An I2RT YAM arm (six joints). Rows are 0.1 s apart.
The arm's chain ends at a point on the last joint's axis. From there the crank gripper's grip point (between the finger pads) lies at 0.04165 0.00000 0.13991 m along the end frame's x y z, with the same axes.
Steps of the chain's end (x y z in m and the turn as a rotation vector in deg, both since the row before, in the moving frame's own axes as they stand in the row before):
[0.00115, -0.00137, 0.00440, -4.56, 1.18, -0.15]
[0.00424, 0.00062, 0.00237, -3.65, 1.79, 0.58]
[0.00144, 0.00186, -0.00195, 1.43, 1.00, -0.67]
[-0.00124, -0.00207, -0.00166, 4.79, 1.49, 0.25]
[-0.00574, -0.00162, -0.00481, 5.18, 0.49, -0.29]
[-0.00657, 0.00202, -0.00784, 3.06, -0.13, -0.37]
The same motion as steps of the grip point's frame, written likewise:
[0.00403, 0.00961, 0.00308, -4.56, 1.18, -0.15]
[0.00854, 0.00993, 0.00070, -3.65, 1.79, 0.58]
[0.00385, -0.00212, -0.00275, 1.43, 1.00, -0.67]
[0.00240, -0.01352, -0.00327, 4.79, 1.49, 0.25]
[-0.00458, -0.01445, -0.00575, 5.18, 0.49, -0.29]
[-0.00691, -0.00572, -0.00795, 3.06, -0.13, -0.37]

